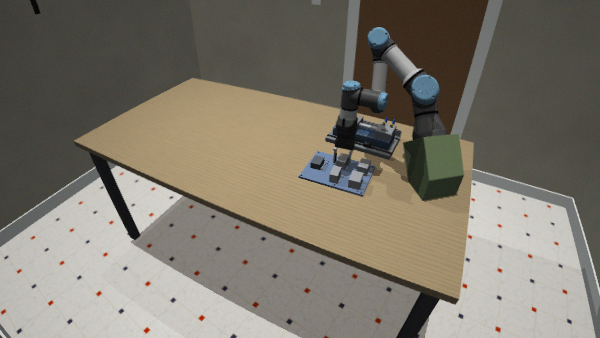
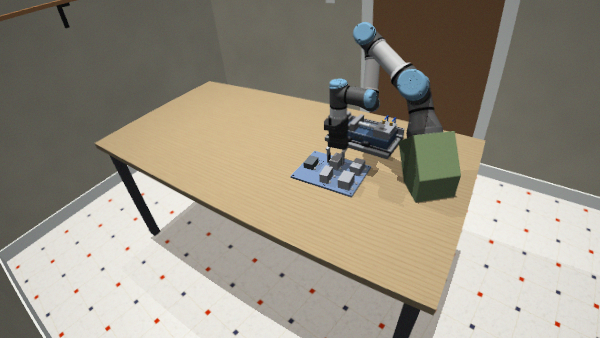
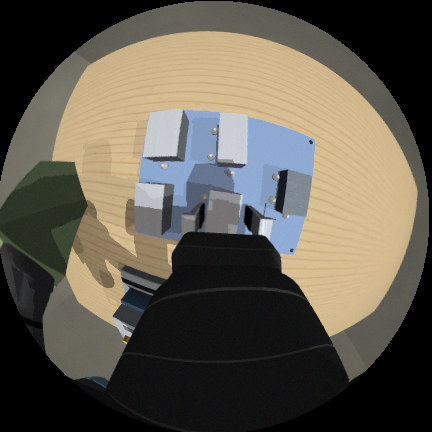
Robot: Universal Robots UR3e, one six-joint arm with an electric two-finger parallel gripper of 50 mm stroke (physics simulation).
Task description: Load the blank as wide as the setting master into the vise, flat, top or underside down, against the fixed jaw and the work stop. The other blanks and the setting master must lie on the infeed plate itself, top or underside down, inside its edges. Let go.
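Frame: origin at the arm's base, x ahead, y left, z up, level; centimetres.
Seen in the pictures: gripper, fingertip midpoint: (image 1: 341, 163) (image 2: 335, 162) (image 3: 224, 212); arm's base at its link origin: (image 1: 429, 138) (image 2: 425, 136) (image 3: 26, 265).
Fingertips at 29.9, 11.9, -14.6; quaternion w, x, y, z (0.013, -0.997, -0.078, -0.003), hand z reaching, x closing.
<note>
Offsets run from my fingertips to a thing's top centre, as dx, dy, dz. Level surfaces: height alone.
My gripper (image 1: 343, 155) (image 2: 336, 156) (image 3: 224, 212) is open and points down, its fingers on either side of a grey blank @[-0.3, -0.4, +2.5] (image 1: 343, 160) (image 2: 336, 161) (image 3: 223, 206) at the back of the blue infeed plate @[-0.4, +4.1, -1.1] (image 1: 320, 174) (image 2: 309, 173) (image 3: 265, 145); gaps show beside it. A light blank @[-9.0, +8.2, +2.5] (image 1: 355, 179) (image 2: 346, 179) (image 3: 164, 135) lies front right, a narrower one @[-1.0, +8.7, +2.5] (image 1: 335, 174) (image 2: 326, 174) (image 3: 233, 137) front middle, another @[-9.0, -1.0, +2.5] (image 1: 364, 166) (image 2: 357, 166) (image 3: 151, 207) back right. A darker block @[+8.5, +4.6, +1.4] (image 1: 317, 162) (image 2: 311, 162) (image 3: 296, 192), seemingly the setting master, lies left. The vise @[-1.3, -23.8, +8.0] (image 1: 372, 135) (image 2: 372, 134) stands behind, partly hidden.
A green box-shaped block (image 1: 435, 167) (image 2: 431, 167) (image 3: 45, 210) stands on the wooden table @[dz -1.9] (image 1: 225, 150) (image 2: 225, 150) (image 3: 210, 70) to the right of the plate, near the arm's base. Small pins stick up from the plate beside the blocks.
</note>
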